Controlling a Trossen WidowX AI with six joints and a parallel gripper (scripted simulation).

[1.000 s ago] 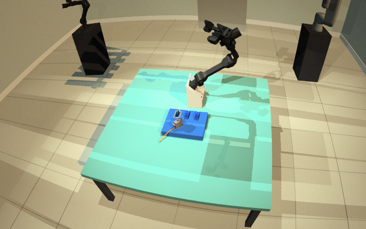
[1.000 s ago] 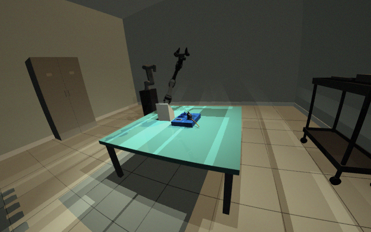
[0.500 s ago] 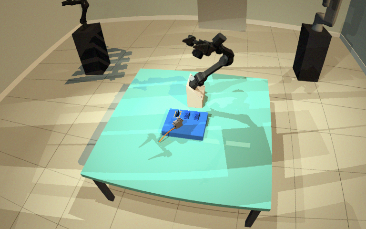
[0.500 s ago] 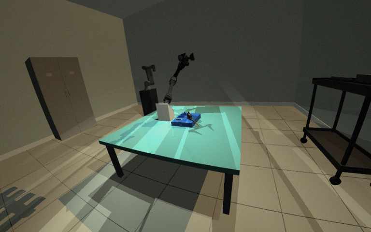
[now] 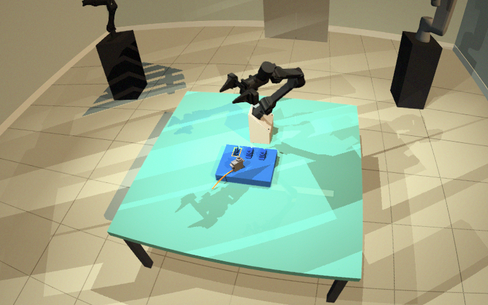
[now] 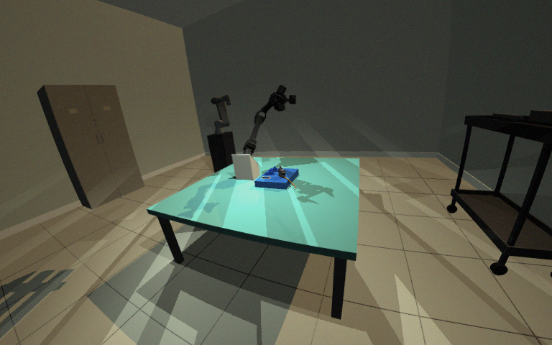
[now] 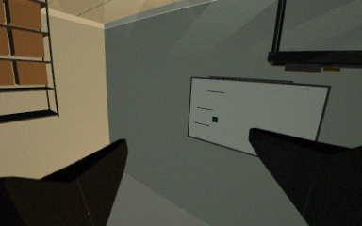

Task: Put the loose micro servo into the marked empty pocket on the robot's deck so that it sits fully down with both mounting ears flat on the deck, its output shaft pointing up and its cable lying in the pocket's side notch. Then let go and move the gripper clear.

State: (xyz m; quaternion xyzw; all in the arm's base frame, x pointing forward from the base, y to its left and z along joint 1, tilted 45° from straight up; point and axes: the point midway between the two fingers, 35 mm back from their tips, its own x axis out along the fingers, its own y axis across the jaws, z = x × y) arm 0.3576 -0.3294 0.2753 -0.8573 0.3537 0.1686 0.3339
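The blue deck is 560 mm below my gripper tip, 110 mm behind it and 30 mm to the left of it.
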